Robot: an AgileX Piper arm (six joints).
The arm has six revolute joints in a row. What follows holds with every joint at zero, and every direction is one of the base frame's. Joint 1 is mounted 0.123 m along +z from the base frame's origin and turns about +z. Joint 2 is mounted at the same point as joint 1 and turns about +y. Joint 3 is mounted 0.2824 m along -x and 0.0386 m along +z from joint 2 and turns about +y. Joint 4 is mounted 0.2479 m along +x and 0.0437 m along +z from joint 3 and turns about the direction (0.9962, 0, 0.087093). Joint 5 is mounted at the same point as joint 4 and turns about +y. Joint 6 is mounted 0.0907 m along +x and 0.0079 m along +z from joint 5 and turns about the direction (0.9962, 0, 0.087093). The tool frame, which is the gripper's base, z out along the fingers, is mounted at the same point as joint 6; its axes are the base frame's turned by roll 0, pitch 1.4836 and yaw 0 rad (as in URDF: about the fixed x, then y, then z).
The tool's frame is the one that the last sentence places.
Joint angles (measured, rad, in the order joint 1, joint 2, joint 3, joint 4, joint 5, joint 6), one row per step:
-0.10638 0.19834 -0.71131 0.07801 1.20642 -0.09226
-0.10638 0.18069 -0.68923 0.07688 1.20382 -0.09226
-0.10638 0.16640 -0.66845 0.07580 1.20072 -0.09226
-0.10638 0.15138 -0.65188 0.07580 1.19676 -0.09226
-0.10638 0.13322 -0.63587 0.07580 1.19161 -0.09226
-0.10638 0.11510 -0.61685 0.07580 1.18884 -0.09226
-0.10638 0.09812 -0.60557 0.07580 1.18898 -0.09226
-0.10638 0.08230 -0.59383 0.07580 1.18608 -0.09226
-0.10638 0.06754 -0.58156 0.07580 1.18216 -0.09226
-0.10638 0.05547 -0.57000 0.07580 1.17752 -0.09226
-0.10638 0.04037 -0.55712 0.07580 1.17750 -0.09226
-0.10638 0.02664 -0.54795 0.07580 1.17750 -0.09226
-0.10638 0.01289 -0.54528 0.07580 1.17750 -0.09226
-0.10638 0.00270 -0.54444 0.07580 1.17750 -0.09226
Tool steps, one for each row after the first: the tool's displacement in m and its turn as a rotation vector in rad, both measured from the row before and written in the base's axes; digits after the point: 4 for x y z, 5 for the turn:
-0.0010 0.0000 -0.0058 -0.00062 0.00191 -0.00080
-0.0004 -0.0001 -0.0054 -0.00040 0.00346 -0.00080
-0.0009 0.0001 -0.0042 -0.00009 -0.00240 -0.00025
-0.0014 0.0001 -0.0040 -0.00056 -0.00727 -0.00032
-0.0011 0.0001 -0.0050 -0.00008 -0.00186 -0.00017
-0.0018 0.0002 -0.0032 -0.00060 -0.00553 0.00001
-0.0013 0.0001 -0.0031 -0.00062 -0.00695 -0.00018
-0.0010 0.0001 -0.0031 -0.00051 -0.00638 -0.00025
-0.0005 0.0000 -0.0029 -0.00035 -0.00513 -0.00029
-0.0010 0.0001 -0.0036 -0.00024 -0.00223 0.00000
-0.0012 0.0001 -0.0026 -0.00048 -0.00453 0.00000
-0.0019 0.0002 -0.0009 -0.00118 -0.01102 0.00000
-0.0015 0.0002 -0.0004 -0.00099 -0.00930 0.00000

